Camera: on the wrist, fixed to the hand. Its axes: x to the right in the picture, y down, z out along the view.
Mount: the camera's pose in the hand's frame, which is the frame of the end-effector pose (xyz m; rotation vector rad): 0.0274 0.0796 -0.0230 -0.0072 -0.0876 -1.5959
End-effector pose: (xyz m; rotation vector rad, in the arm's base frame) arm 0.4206 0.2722 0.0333 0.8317 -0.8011 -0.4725
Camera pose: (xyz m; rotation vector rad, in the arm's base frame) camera 0.4609 0.3127 0.0992 1.3410 -0.0356 -1.9067
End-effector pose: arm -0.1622 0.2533 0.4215 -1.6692 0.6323 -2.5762
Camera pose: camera -0.2108 0.1817 0.4107 1.2814 0.5564 1.2959
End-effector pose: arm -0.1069 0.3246 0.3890 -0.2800 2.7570 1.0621
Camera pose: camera -0.1543 0.3639 0.4508 -1.8483 1.4843 0.4999
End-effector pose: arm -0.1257 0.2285 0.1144 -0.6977 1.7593 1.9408
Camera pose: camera -0.1944 0.1967 0.1578 -1.3555 0.5660 0.7802
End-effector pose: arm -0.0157 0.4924 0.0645 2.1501 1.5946 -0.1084
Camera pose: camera 0.0620 0.5082 0.1009 0.3658 2.7308 -0.6305
